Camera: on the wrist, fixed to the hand. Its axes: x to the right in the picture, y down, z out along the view.
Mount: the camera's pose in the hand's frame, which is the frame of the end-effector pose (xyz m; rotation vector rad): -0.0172 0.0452 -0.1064 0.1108 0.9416 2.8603
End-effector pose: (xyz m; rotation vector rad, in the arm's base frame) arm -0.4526 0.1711 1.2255 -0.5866 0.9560 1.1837
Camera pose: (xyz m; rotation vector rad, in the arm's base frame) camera -0.5296 0.0900 1.1914 -0.5793 -1.1888 -1.3697
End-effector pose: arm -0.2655 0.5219 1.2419 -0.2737 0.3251 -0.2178
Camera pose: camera -0.3103 0.5444 1.1363 0.6231 1.2797 2.5297
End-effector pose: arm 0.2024 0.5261 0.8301 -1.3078 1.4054 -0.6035
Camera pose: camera 0.0856 0.5233 0.8279 1.8285 2.1021 0.8749
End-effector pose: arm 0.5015 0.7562 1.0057 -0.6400 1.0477 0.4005
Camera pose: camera 0.3959 0.7200 0.9710 -1.1187 -1.5377 -1.7750
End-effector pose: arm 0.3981 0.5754 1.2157 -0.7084 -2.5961 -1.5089
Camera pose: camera 0.4133 0.4992 1.3030 -1.4458 0.3392 -0.0996
